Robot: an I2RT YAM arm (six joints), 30 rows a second.
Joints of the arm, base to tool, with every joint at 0 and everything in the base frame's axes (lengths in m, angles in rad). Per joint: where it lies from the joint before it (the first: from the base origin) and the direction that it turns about. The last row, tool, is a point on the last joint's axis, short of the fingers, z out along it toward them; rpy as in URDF.
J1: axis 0 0 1 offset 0.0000 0.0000 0.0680
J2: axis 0 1 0 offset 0.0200 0.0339 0.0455
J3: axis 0 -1 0 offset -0.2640 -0.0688 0.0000
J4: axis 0 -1 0 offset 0.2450 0.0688 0.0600
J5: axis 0 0 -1 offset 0.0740 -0.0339 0.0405
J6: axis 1 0 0 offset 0.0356 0.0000 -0.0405
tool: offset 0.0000 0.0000 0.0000 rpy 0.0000 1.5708 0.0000
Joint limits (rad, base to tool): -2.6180..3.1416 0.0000..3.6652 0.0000..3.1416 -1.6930..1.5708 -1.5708..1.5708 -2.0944..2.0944
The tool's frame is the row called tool.
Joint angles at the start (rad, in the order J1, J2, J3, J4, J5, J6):
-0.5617, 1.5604, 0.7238, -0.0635, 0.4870, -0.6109
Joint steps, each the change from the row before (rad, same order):
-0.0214, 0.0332, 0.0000, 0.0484, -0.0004, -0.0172
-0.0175, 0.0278, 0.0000, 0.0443, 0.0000, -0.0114
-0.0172, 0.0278, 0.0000, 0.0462, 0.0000, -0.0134
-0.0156, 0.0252, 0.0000, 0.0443, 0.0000, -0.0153
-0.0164, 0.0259, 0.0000, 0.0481, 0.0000, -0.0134
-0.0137, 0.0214, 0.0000, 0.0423, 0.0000, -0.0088
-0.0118, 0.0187, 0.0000, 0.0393, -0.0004, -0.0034
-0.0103, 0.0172, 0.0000, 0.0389, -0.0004, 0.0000
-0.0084, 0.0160, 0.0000, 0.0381, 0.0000, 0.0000
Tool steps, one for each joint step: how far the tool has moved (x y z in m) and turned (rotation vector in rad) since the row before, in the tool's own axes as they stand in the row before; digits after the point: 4 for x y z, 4 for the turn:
0.0011, -0.0017, 0.0097, 0.0139, 0.0030, 0.0046
0.0009, -0.0015, 0.0080, 0.0139, -0.0001, 0.0082
0.0010, -0.0014, 0.0080, 0.0151, -0.0014, 0.0067
0.0009, -0.0014, 0.0072, 0.0152, -0.0027, 0.0039
0.0011, -0.0016, 0.0074, 0.0175, -0.0040, 0.0076
0.0010, -0.0014, 0.0061, 0.0162, -0.0047, 0.0096
0.0008, -0.0013, 0.0052, 0.0153, -0.0059, 0.0135
0.0006, -0.0012, 0.0047, 0.0156, -0.0077, 0.0164
0.0003, -0.0010, 0.0041, 0.0156, -0.0090, 0.0153

